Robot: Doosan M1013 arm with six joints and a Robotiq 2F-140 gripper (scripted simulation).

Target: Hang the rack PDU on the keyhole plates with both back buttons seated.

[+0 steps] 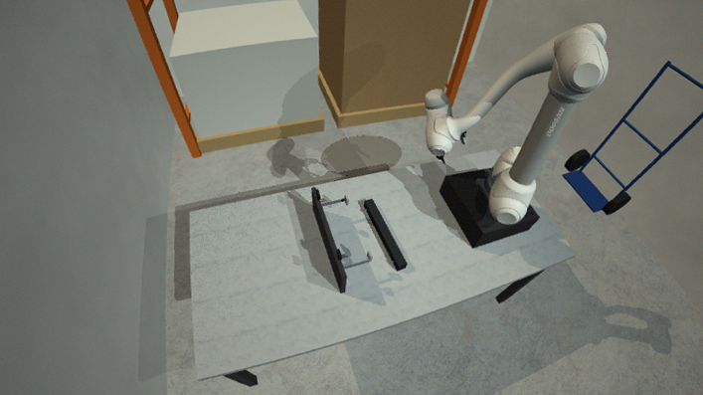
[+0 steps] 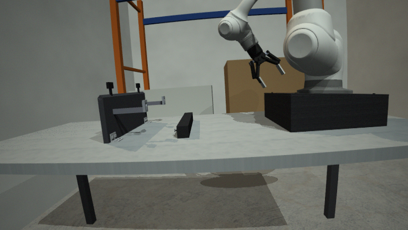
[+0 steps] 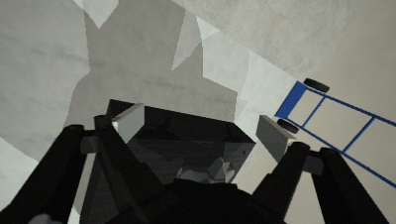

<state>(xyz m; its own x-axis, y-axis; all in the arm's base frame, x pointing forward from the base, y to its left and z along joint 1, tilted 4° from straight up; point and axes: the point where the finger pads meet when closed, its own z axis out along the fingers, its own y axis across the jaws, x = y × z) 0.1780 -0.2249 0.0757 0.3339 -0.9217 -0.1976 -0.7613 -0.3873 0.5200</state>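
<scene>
The rack PDU lies 460 mm ahead of my hand, 310 mm to the left of it and 170 mm below it. From my hand the other things lie so: mounting board (710 mm ahead, 320 mm to the left, 110 mm below).
</scene>
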